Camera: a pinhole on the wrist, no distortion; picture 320 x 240 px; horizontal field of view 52.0 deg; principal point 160.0 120.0 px. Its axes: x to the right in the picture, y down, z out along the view. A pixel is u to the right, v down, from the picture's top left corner.
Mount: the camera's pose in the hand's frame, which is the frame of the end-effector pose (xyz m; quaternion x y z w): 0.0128 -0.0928 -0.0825 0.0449 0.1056 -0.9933 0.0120
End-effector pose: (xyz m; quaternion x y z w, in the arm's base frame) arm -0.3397 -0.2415 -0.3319 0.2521 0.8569 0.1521 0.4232
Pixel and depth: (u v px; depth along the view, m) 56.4 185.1 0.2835
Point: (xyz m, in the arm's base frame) -0.2907 -0.3586 -0.5942
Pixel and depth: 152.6 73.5 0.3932
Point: -0.1182 -0.3348 -0.5663
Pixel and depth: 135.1 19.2 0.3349
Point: -0.1471 -0.2773 -0.5244
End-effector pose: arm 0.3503 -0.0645 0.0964 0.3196 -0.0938 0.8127 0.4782
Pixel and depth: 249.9 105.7 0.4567
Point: 0.6978 -0.2461 0.2536
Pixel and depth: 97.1 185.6 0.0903
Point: 0.4522 0.0182 0.0930
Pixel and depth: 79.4 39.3 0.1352
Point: 0.4385 -0.0215 0.1490
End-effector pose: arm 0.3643 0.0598 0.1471 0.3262 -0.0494 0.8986 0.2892
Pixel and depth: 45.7 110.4 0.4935
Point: 0.6090 0.1620 0.5417
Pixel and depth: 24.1 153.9 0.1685
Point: 0.4487 0.1892 0.2406
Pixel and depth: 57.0 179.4 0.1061
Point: 0.4259 0.1830 0.1723
